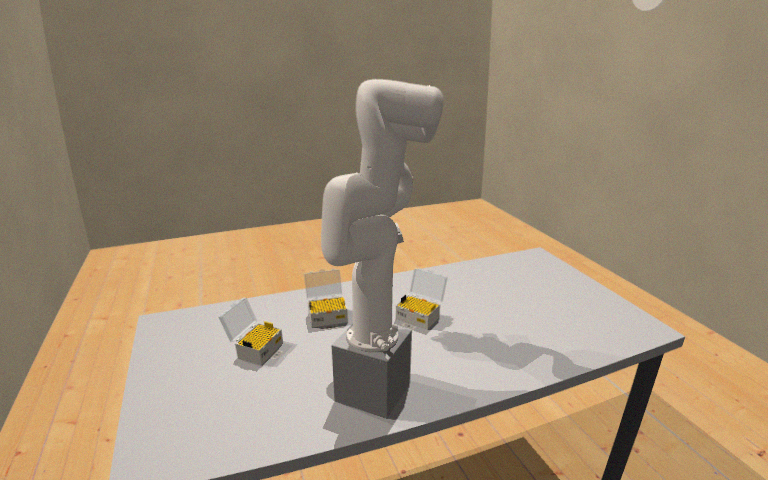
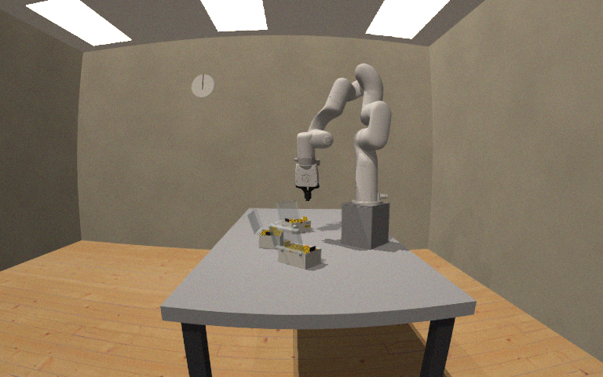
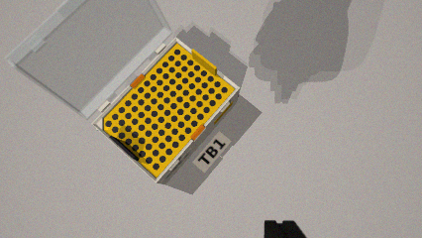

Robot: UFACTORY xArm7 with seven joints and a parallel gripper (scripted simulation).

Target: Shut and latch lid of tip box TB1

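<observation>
The clear lid is 190 mm to the right of my hand, 90 mm below it and 60 mm ahead of it. From my hand the other things lie so: tip box (150 mm to the right, 130 mm below, 40 mm ahead); then TB1 label (190 mm below, 80 mm to the right).
</observation>
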